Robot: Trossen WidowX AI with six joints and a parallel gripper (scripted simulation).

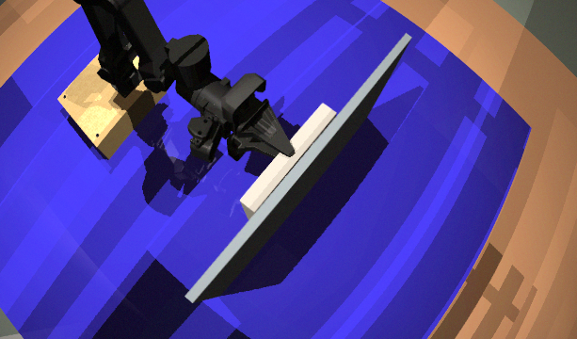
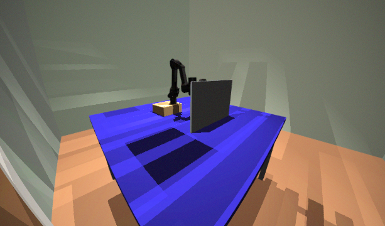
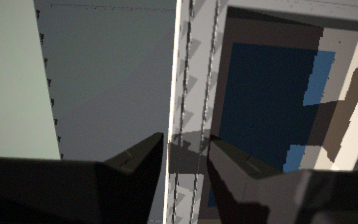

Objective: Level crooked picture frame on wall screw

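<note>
My gripper tip is 5 cm above the picture frame and 1 cm short of it. The rest, counted from my gripper tip: grey wall panel: 7 cm below, 2 cm ahead, 1 cm to the left.
</note>
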